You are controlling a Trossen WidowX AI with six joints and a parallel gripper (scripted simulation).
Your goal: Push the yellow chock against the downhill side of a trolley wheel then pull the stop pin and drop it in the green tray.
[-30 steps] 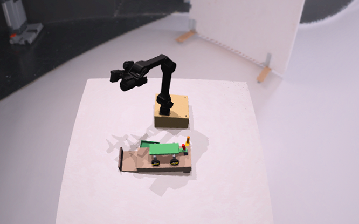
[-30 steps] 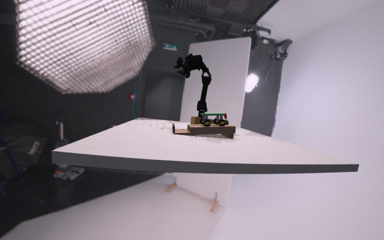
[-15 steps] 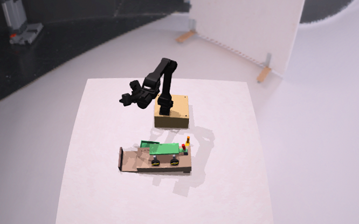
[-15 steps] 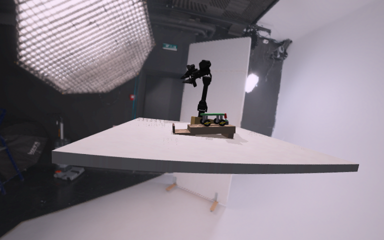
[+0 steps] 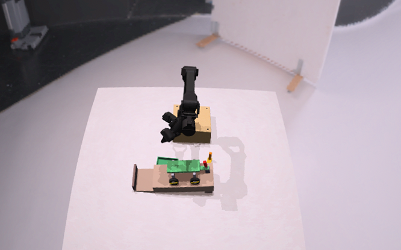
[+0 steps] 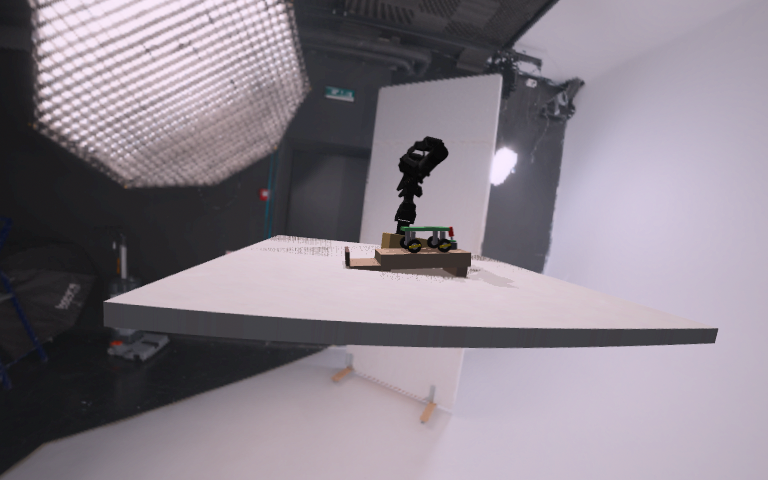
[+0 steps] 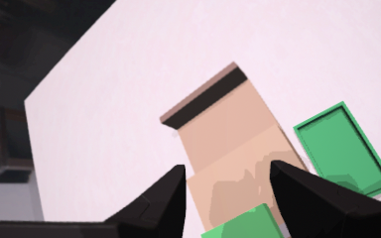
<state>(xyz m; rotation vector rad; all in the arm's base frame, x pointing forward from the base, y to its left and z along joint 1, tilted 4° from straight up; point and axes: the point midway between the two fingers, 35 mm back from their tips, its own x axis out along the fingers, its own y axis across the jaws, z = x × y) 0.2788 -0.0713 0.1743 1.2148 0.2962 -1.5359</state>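
The yellow chock is 9 cm behind my gripper tip, 23 cm to the left of it and 25 cm below it. The rest, counted from my gripper tip: trolley: 6 cm ahead, 11 cm to the left, 16 cm below; red-headed stop pin: 3 cm ahead, 21 cm to the left, 14 cm below; ramp: 6 cm ahead, 10 cm to the left, 22 cm below.
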